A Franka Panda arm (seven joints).
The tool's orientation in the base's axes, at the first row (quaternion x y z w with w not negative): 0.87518, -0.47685, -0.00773, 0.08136
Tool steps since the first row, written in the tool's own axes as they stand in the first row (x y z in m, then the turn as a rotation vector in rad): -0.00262, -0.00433, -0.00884, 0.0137, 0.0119, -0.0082; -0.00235, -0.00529, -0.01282, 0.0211, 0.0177, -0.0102; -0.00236, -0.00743, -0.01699, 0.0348, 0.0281, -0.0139; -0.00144, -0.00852, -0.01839, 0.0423, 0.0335, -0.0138; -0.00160, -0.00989, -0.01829, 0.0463, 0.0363, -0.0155; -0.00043, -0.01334, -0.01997, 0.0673, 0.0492, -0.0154; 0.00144, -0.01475, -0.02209, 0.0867, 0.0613, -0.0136; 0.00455, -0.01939, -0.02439, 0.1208, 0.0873, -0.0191; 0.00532, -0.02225, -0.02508, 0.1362, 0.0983, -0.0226
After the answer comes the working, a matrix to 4 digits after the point.
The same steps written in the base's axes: 0.00299, 0.00569, 0.00791, -0.0017, -0.0167, 0.0108; 0.00430, 0.00651, 0.01171, -0.0023, -0.0257, 0.0141; 0.00645, 0.00822, 0.01550, -0.0032, -0.0422, 0.0202; 0.00799, 0.00822, 0.01678, -0.0036, -0.0513, 0.0213; 0.00904, 0.00907, 0.01646, -0.0036, -0.0559, 0.0237; 0.01270, 0.01015, 0.01768, -0.0029, -0.0804, 0.0269; 0.01509, 0.00963, 0.01968, -0.0026, -0.1032, 0.0282; 0.02086, 0.00981, 0.02145, -0.0052, -0.1448, 0.0397; 0.02373, 0.01078, 0.02175, -0.0056, -0.1631, 0.0457
The tool's axes in the first row as the columns of a matrix, in the base's axes (rounded; the answer above uses it unrounded):
0.5451, -0.8334, -0.0911
-0.8359, -0.5320, -0.1350
0.0641, 0.1498, -0.9866

